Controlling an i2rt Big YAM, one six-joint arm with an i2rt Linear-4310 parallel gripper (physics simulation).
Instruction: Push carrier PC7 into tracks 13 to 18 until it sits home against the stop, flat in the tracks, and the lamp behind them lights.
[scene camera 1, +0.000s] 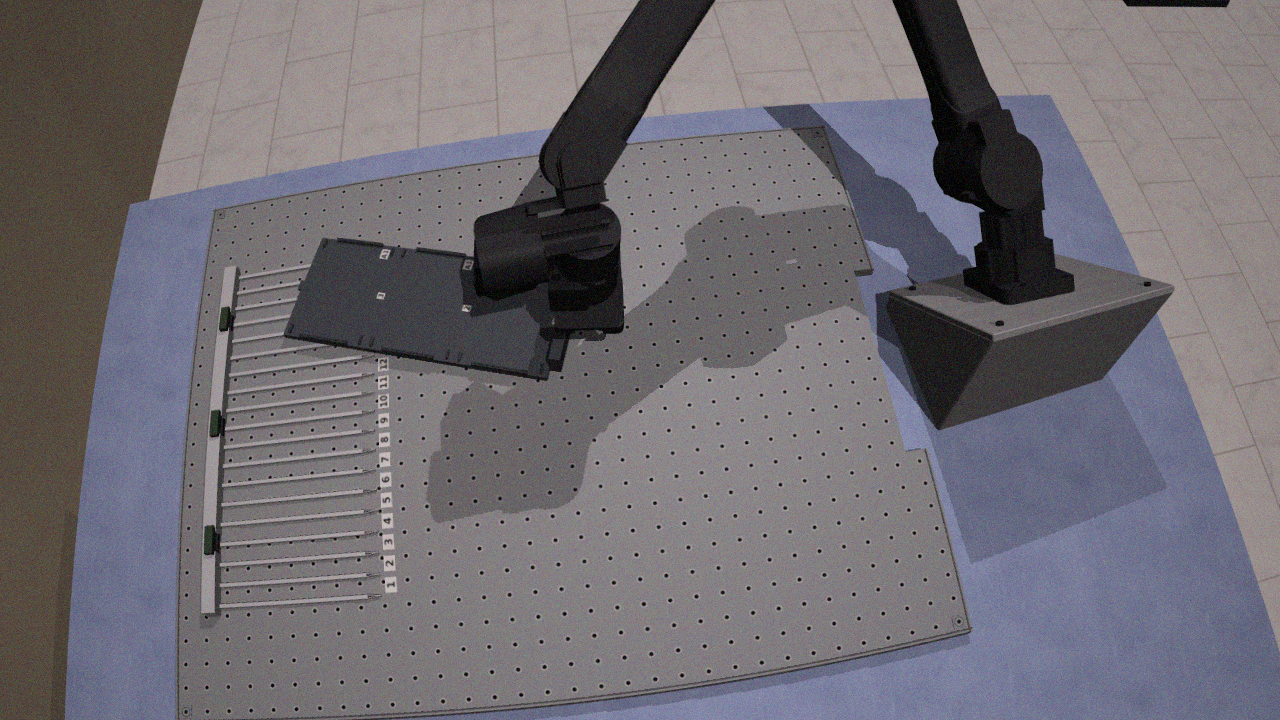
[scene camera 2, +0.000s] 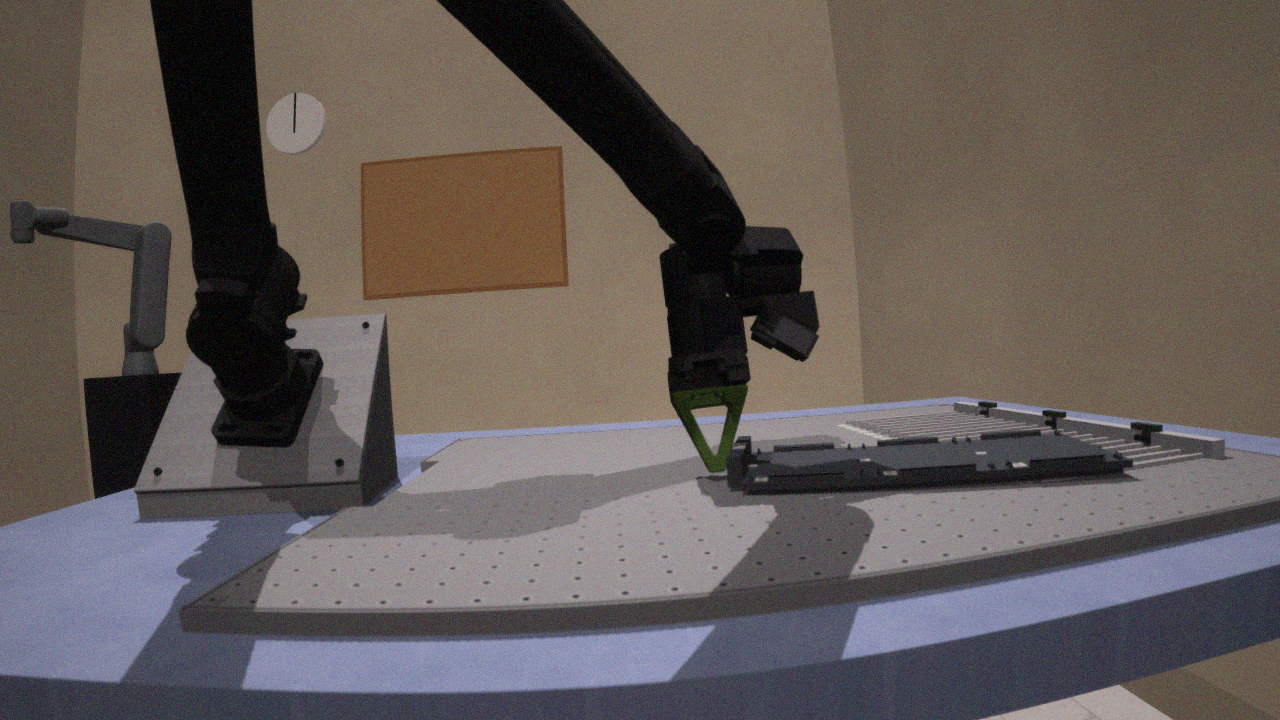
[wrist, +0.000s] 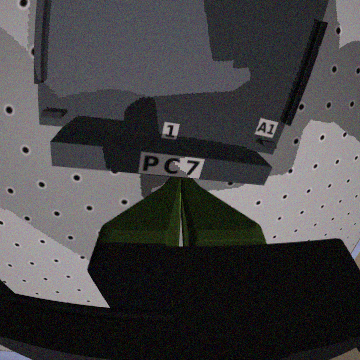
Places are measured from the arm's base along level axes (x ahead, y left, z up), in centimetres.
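Pixels of known places: gripper, fingertip midpoint: (scene camera 1: 587, 316) (scene camera 2: 717, 472) (wrist: 180, 178); arm's base, link origin: (scene camera 1: 1017, 286) (scene camera 2: 272, 399).
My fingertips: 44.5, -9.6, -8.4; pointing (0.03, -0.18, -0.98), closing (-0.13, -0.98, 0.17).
Ahead of a thing's pixels: the offset from my fingertips to its top centre, as dx, dy, dz. "*": to the spot under its first point. Level surfaces: height alone.
Carrier PC7 @[+17.1, -5.0, +2.1] (scene camera 1: 420, 313) (scene camera 2: 939, 461) (wrist: 125, 60) is a dark grey plate lying turned out of line with the rails. Its leading part covers the upper tracks @[* +36.4, -14.2, -0.5] (scene camera 1: 273, 271) and the labels above 12, with a gap to the pale stop bar (scene camera 1: 214, 474) (scene camera 2: 1208, 447). Whether its edges sit in the tracks is hidden. The dark green lamp @[+42.0, -7.6, +1.3] (scene camera 1: 224, 318) (scene camera 2: 1145, 429) behind that end looks unlit. My gripper (scene camera 2: 716, 470) (wrist: 180, 178) is shut and empty, its green fingertips at the outer face of the raised PC7 end bar, near its middle. The wrist hides the fingertips in scene camera 1.
More rails, labelled 1 to 12, lie beside the carrier, with two other green blocks (scene camera 1: 214, 422) (scene camera 1: 209, 540) on the stop bar. Everything stands on a perforated board @[dz -0.9] (scene camera 1: 716, 537) (scene camera 2: 537, 573). The arm's grey wedge base (scene camera 1: 1038, 367) (scene camera 2: 268, 402) stands at the board's other end.
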